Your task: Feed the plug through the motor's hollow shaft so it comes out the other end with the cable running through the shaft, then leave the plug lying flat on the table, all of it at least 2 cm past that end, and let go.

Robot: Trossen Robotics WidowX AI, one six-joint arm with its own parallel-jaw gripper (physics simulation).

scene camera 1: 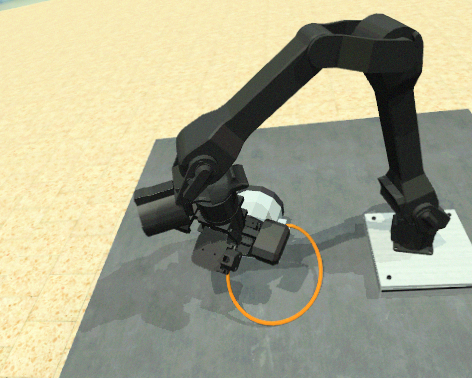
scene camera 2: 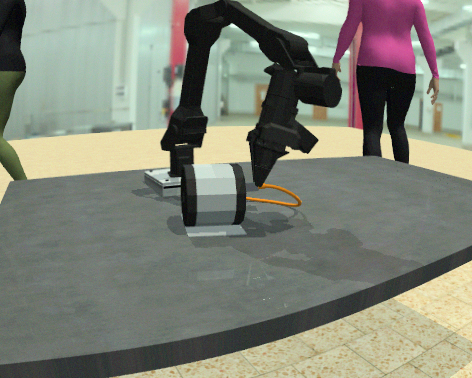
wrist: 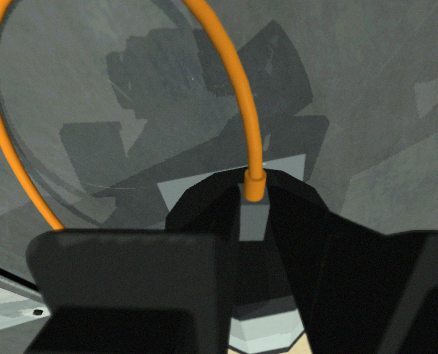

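The motor is a white drum with black ends, lying on its side on a pale base plate. My gripper is shut on the grey plug, above the table beside one black end of the motor. The orange cable leaves the plug's orange collar and loops round; its far part runs to beside the motor's same end. The plug's front and the shaft opening are hidden, so whether the tip is inside cannot be told.
The arm's white mounting plate stands on the grey table. The table's edge lies beyond the gripper side of the motor. Two people stand behind the table.
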